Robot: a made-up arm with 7 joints. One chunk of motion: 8 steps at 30 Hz.
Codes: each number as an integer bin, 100 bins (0 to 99) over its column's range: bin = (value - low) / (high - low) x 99, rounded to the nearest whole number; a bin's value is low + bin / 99 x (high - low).
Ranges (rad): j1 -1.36..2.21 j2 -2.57..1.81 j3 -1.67..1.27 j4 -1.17..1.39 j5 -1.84..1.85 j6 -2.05..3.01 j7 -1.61..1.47
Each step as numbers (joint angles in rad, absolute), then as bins.
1 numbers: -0.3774 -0.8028 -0.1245 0.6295 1.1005 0.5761 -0.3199
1 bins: 27 40 52 70 79 51 41
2 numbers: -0.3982 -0.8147 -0.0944 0.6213 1.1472 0.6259 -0.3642
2 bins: 27 40 53 69 80 52 40
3 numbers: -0.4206 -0.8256 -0.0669 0.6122 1.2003 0.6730 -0.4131
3 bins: 26 39 54 69 82 53 38
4 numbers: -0.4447 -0.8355 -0.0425 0.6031 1.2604 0.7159 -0.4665
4 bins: 25 39 55 69 83 54 37
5 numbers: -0.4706 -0.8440 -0.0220 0.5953 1.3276 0.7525 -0.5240
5 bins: 25 39 55 68 85 55 35
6 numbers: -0.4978 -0.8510 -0.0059 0.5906 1.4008 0.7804 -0.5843
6 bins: 24 39 56 68 87 55 33
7 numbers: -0.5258 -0.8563 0.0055 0.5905 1.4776 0.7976 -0.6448
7 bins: 23 39 56 68 89 56 31
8 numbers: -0.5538 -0.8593 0.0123 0.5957 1.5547 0.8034 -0.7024
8 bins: 22 39 57 68 91 56 29
